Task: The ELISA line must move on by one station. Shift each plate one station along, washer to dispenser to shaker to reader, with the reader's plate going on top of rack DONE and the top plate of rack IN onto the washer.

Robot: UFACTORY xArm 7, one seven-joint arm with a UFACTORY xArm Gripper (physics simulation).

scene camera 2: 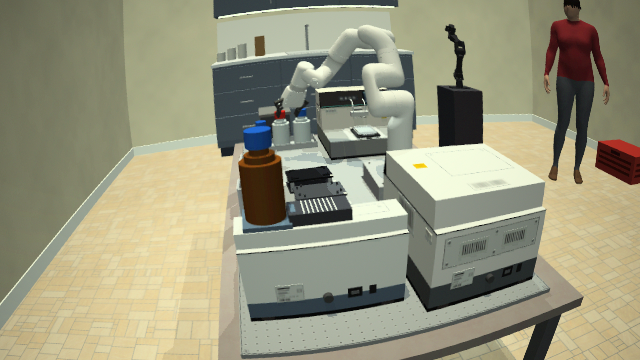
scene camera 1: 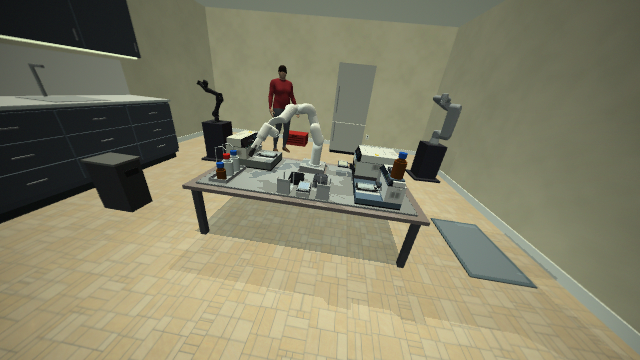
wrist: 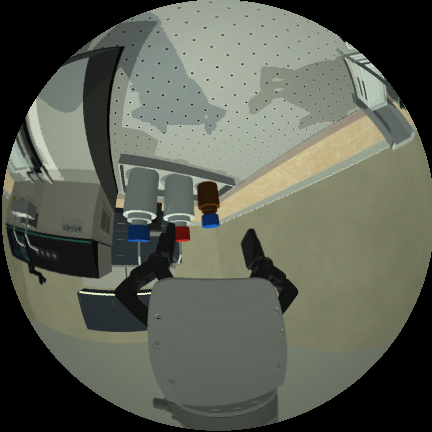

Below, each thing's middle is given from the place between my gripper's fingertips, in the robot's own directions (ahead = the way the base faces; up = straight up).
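Labels:
Position of the large brown bottle (scene camera 2: 261,176), relative to my hand: 210 mm ahead of it, 1140 mm to the left of it, 120 mm above it.

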